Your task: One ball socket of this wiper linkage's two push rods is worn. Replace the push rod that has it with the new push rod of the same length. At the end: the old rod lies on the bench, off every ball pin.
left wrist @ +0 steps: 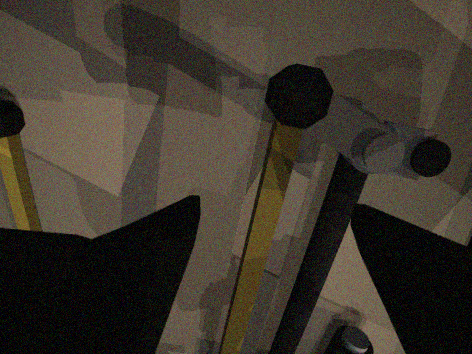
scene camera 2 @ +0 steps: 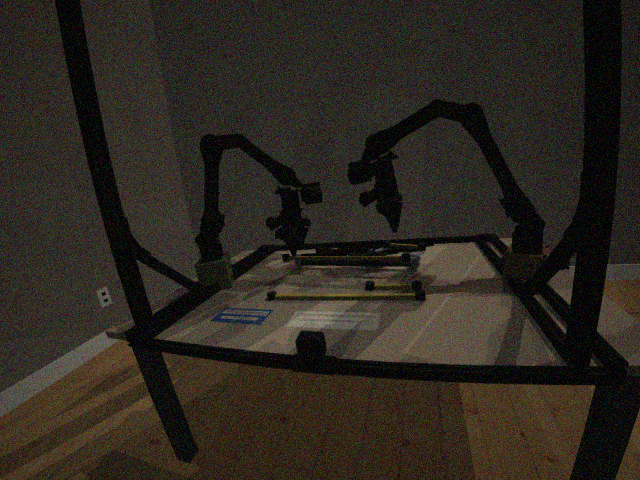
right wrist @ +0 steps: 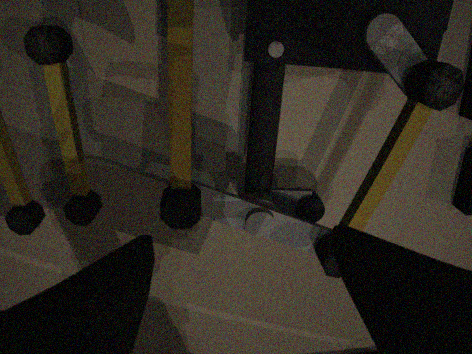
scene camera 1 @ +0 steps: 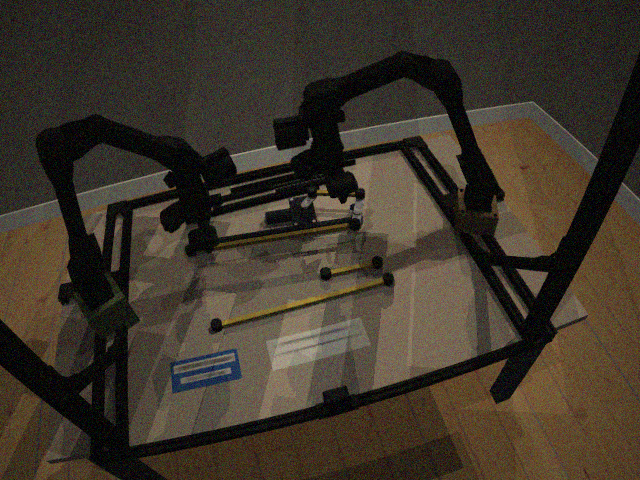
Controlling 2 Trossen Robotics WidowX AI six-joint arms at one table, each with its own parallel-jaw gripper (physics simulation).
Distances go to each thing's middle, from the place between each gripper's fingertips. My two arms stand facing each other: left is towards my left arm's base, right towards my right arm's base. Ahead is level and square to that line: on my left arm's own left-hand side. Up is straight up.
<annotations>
My right gripper is now 150 mm to the right of the wiper linkage (scene camera 1: 302, 214), 100 mm above it and 50 mm short of it.
Now: left hand 180 mm to the left of the wiper linkage, 40 mm short of it and 40 mm above it.
</annotations>
